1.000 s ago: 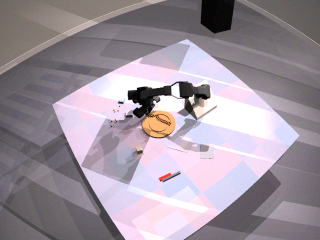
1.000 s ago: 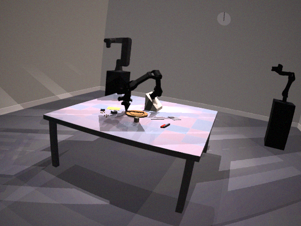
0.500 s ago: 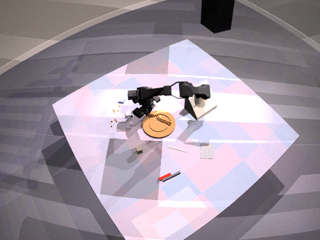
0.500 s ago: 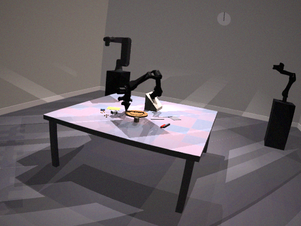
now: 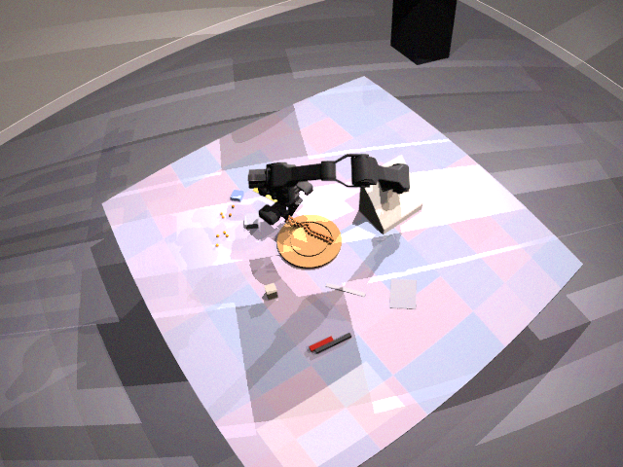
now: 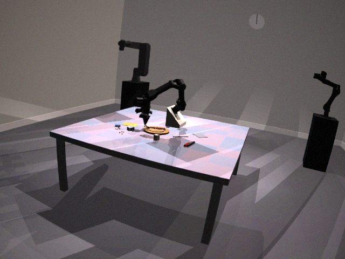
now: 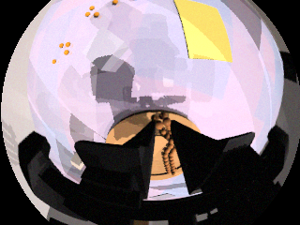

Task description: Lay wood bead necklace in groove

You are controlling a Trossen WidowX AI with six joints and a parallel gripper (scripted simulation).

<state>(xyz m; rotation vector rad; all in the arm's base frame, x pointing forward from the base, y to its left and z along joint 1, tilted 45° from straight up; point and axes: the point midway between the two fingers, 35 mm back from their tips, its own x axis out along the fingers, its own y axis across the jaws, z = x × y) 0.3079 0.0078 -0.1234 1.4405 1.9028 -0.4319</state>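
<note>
The round bead board lies 90 mm to the left of my gripper tip, 30 mm below it and 30 mm behind it. Also, from my gripper tip: white block 100 mm ahead, 70 mm to the right, 20 mm below; then blue block 200 mm to the right, 100 mm ahead, 30 mm below; then yellow sheet 160 mm to the right, 40 mm below, 20 mm behind.
</note>
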